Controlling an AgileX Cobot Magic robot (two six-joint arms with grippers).
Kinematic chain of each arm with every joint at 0, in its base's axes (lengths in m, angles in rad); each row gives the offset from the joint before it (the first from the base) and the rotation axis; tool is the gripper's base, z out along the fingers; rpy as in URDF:
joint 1: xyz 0 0 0.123 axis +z
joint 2: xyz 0 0 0 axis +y
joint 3: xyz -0.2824 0 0.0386 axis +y
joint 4: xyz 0.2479 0 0.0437 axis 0.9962 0 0.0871
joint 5: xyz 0 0 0 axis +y
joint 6: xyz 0.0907 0 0.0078 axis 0.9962 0 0.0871
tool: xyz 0 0 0 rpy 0 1.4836 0
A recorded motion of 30 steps. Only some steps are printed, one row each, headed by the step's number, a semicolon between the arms.
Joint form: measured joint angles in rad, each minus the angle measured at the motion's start. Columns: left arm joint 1, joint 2, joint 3, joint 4, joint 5, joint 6; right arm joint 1, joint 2, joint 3, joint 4, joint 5, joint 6.
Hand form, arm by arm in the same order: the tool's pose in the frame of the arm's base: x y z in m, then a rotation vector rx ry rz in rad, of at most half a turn. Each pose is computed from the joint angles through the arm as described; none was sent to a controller.
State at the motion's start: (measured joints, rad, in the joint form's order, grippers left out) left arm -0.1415 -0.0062 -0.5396 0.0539 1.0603 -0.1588; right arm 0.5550 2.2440 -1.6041 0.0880 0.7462 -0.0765
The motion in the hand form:
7: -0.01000 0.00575 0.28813 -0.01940 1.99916 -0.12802; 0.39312 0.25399 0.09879 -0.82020 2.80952 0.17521
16: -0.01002 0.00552 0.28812 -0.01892 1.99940 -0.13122; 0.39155 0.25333 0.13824 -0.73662 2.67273 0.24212
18: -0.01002 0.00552 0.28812 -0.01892 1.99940 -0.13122; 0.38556 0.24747 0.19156 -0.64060 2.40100 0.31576
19: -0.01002 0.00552 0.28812 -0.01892 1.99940 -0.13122; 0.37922 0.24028 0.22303 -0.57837 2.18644 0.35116
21: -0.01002 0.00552 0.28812 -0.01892 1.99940 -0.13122; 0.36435 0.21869 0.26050 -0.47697 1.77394 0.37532
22: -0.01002 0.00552 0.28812 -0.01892 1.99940 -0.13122; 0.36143 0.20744 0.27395 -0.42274 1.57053 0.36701
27: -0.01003 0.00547 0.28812 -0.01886 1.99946 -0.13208; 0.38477 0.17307 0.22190 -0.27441 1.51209 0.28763
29: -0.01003 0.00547 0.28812 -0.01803 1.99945 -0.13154; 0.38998 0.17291 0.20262 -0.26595 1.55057 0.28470
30: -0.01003 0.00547 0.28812 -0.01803 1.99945 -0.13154; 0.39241 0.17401 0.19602 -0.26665 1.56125 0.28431
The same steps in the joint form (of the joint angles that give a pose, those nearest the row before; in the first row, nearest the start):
7: 0.0000 0.0000 0.0000 0.0000 0.0000 0.0018; 0.0076 0.0867 -0.0826 -0.0079 0.0348 0.0207
16: 0.0000 0.0000 0.0000 -0.0029 0.0000 0.0021; 0.0076 -0.0236 -0.0232 0.0074 -0.0732 0.0384
18: 0.0000 0.0000 0.0000 -0.0029 0.0000 0.0021; 0.0076 -0.1849 0.0938 0.0085 -0.3177 0.0441
19: 0.0000 0.0000 0.0000 -0.0029 0.0000 0.0021; 0.0060 -0.2852 0.1869 -0.0018 -0.5325 0.0449
21: 0.0000 0.0000 0.0000 -0.0029 0.0000 0.0021; -0.0114 -0.4224 0.3823 -0.0328 -1.0091 0.0303
22: 0.0000 0.0000 0.0000 -0.0029 0.0000 0.0021; -0.0283 -0.4496 0.4443 -0.0346 -1.2510 0.0058
27: 0.0000 0.0000 0.0000 -0.0036 0.0000 0.0021; -0.1152 -0.3201 0.5248 0.0229 -1.5477 -0.0030
29: 0.0000 0.0000 0.0000 -0.0036 0.0000 0.0029; -0.1197 -0.2709 0.5226 0.0282 -1.5586 0.0072
30: 0.0000 0.0000 0.0000 -0.0036 0.0000 0.0029; -0.1197 -0.2505 0.5159 0.0282 -1.5617 0.0096

